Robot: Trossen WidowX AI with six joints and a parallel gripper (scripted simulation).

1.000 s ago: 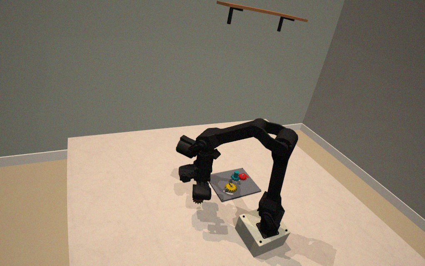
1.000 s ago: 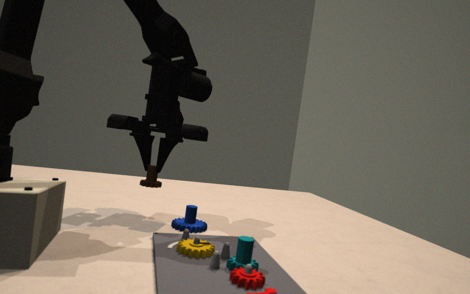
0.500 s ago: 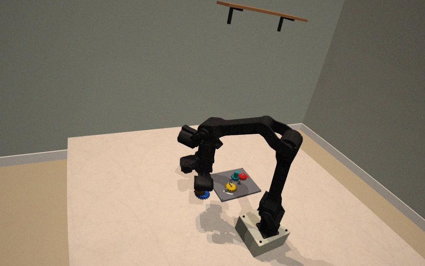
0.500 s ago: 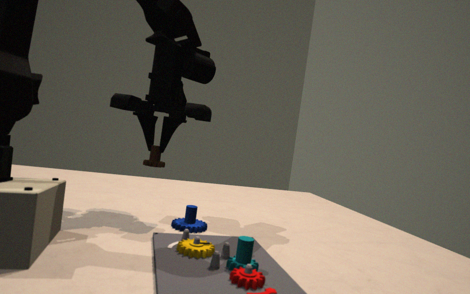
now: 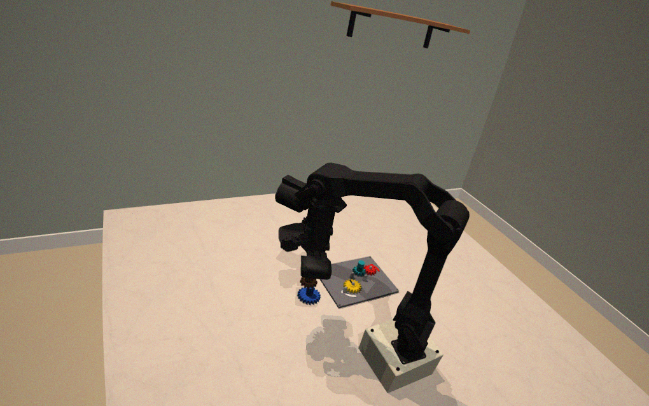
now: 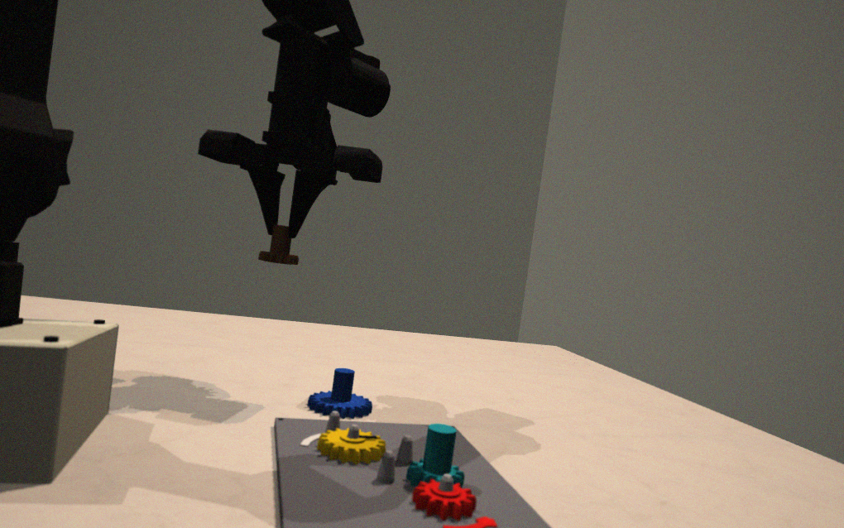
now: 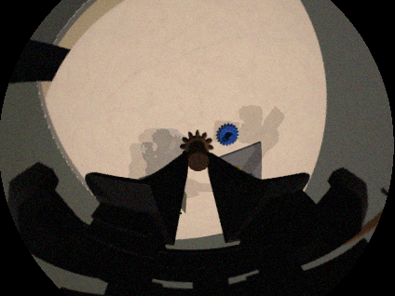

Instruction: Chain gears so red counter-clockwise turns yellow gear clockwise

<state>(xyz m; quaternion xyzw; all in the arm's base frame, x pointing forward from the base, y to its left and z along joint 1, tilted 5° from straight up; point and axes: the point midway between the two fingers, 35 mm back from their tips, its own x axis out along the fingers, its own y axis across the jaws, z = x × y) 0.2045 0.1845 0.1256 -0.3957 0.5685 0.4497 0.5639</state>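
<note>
My gripper tip is now 23 cm to the left of the teal gear, 15 cm short of it and 14 cm above it. Also, from my gripper tip: white arrow (16 cm to the right, 16 cm below, 6 cm ahead); then brown gear (1 cm below); then blue gear (15 cm below, 8 cm ahead, 5 cm to the right).
</note>
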